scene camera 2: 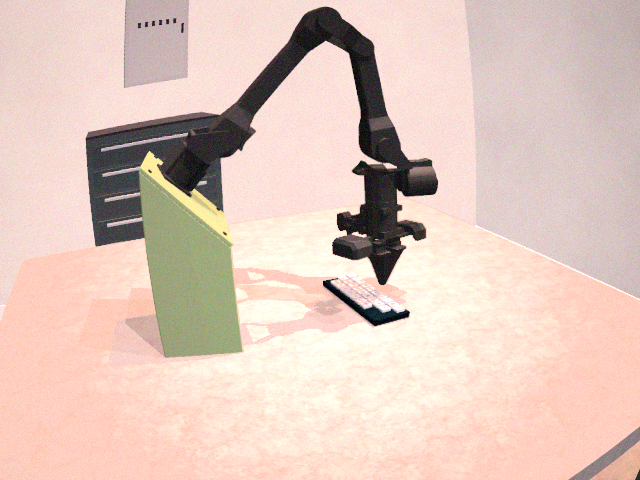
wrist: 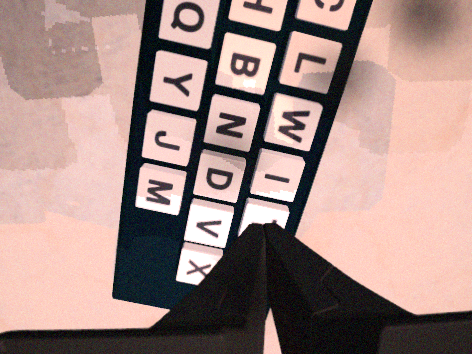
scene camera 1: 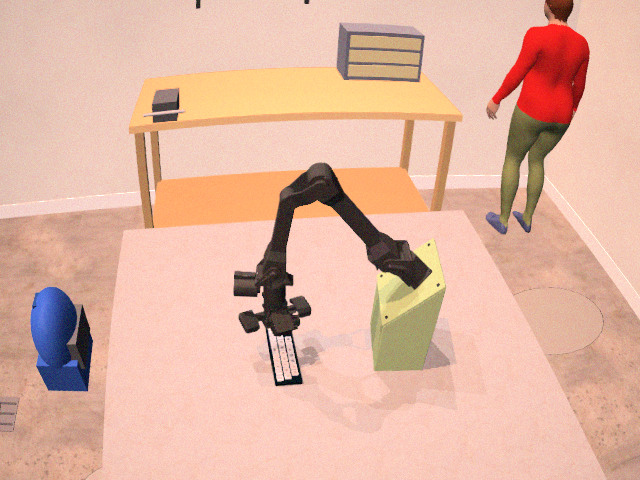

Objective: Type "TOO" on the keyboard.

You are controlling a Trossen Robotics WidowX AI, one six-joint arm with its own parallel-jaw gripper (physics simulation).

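Seen in the pictures: gripper, fingertip midpoint: (scene camera 2: 382,284) (wrist: 262,236) (scene camera 1: 275,334); arm's base, link origin: (scene camera 2: 172,180) (scene camera 1: 418,275).
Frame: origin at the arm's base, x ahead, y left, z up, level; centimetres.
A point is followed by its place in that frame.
Note:
The keyboard (scene camera 1: 284,356) @[y -10.6, x 31.6, z -25.1 cm] (scene camera 2: 361,298) @[y -13.9, x 28.8, z -25.3 cm] (wrist: 145,255) @[y -19.3, x 26.2, z -25.8 cm] is a dark board with three columns of white letter keys, flat on the table. In the wrist view, the Q key (wrist: 187,19) @[y -10.4, x 29.6, z -25.3 cm], N key (wrist: 231,124) @[y -13.9, x 30.6, z -25.3 cm], W key (wrist: 294,122) @[y -14.1, x 32.8, z -25.3 cm] and I key (wrist: 277,176) @[y -16.1, x 32.0, z -25.3 cm] are readable. My gripper (scene camera 2: 382,283) @[y -16.9, x 31.3, z -22.6 cm] (wrist: 262,236) @[y -16.9, x 31.3, z -22.6 cm] is shut and empty, pointing down above the keyboard. In the wrist view its tips overlap a key (wrist: 252,212) @[y -17.4, x 31.0, z -25.3 cm] beside the V key (wrist: 209,223) @[y -17.8, x 29.3, z -25.3 cm]; that key's letter is mostly hidden. I cannot read T or O.
The arm is mounted on a tall green pedestal (scene camera 1: 403,330) @[y 6.5, x 7.2, z -10.5 cm] (scene camera 2: 191,279) @[y -9.6, x -3.3, z -13.6 cm] beside the keyboard. A wooden workbench (scene camera 1: 289,95) stands beyond the pale table (scene camera 1: 180,413) @[y -4.6, x 65.4, z -27.0 cm] (scene camera 2: 361,413) @[y -38.9, x 2.8, z -27.1 cm]. A blue object (scene camera 1: 54,330) is at the left, a person (scene camera 1: 553,77) at the back right, and a dark drawer cabinet (scene camera 2: 118,186) behind the pedestal.

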